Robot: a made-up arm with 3 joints. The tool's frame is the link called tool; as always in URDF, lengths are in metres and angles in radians. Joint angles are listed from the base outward.
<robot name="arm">
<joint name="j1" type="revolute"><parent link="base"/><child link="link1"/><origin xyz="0 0 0.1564" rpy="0 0 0"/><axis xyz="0 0 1"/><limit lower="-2.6" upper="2.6"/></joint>
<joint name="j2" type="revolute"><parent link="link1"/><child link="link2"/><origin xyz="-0.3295 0.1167 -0.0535" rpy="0 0 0"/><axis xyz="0 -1 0"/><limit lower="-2.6" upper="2.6"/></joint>
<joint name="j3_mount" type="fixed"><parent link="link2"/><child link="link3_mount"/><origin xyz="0.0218 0.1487 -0.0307" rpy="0 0 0"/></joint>
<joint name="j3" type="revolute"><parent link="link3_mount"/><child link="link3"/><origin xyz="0.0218 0.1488 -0.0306" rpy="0 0 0"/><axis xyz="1 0 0"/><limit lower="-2.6" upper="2.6"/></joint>
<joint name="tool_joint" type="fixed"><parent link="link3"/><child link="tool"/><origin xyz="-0.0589 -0.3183 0.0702" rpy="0 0 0"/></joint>
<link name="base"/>
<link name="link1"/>
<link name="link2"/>
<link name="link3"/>
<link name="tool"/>
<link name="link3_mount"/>
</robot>
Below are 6 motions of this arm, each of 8 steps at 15 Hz.
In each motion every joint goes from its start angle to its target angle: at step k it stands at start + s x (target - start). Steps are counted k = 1, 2, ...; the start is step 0. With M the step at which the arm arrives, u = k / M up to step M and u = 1 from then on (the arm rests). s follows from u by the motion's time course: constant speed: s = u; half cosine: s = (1 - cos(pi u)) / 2; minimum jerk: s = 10 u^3 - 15 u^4 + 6 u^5.
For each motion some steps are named. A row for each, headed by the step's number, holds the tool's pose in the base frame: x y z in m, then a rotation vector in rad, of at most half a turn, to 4 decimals.
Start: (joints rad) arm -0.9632 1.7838 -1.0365
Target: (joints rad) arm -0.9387 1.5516 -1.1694
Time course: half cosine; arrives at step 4
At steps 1, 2, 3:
1: -0.0680 0.6521 0.0433 -1.5629 -1.1580 -1.5790
2: -0.0664 0.6668 0.0631 -1.5730 -1.0445 -1.5865
3: -0.0635 0.6797 0.0838 -1.5845 -0.9314 -1.5874

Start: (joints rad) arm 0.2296 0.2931 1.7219
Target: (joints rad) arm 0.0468 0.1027 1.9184
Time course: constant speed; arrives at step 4
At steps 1, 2, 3, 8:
1: -0.3208 0.3561 -0.2764 1.7781 -0.0152 0.3501
2: -0.3243 0.3837 -0.2796 1.8239 -0.0144 0.2777
3: -0.3263 0.4123 -0.2812 1.8707 -0.0174 0.2043
8: -0.3263 0.4418 -0.2811 1.9185 -0.0242 0.1300

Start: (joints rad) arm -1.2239 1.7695 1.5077
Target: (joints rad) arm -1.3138 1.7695 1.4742
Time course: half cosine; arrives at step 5
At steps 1, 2, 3, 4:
1: 0.3182 0.0691 0.1618 0.0599 -1.5948 0.3680
2: 0.3169 0.0618 0.1616 0.0355 -1.5956 0.3438
3: 0.3151 0.0530 0.1614 0.0053 -1.5963 0.3139
4: 0.3135 0.0460 0.1613 -0.0190 -1.5966 0.2898

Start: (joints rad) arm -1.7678 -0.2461 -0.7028
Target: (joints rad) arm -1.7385 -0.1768 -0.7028
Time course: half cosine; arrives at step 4
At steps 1, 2, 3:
1: 0.2698 0.2511 0.2990 -0.3031 0.7670 -1.5929
2: 0.2680 0.2586 0.2997 -0.3278 0.7491 -1.5931
3: 0.2662 0.2661 0.3003 -0.3522 0.7309 -1.5932

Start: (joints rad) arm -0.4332 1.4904 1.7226
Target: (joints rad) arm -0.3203 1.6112 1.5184
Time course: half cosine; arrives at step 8
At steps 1, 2, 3, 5, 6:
1: 0.2120 0.3323 0.0584 1.0460 -1.2928 0.9359
2: 0.2050 0.3284 0.0635 1.0296 -1.3022 0.9394
3: 0.1943 0.3224 0.0710 1.0054 -1.3169 0.9443
5: 0.1685 0.3080 0.0888 0.9499 -1.3545 0.9541
6: 0.1573 0.3018 0.0962 0.9272 -1.3717 0.9576

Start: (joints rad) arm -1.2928 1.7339 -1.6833
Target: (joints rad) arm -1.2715 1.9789 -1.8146
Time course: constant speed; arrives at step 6
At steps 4, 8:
4: 0.3650 0.6829 0.0125 2.0017 0.4296 2.1693
8: 0.3765 0.6762 -0.0027 1.9116 0.4598 2.1364

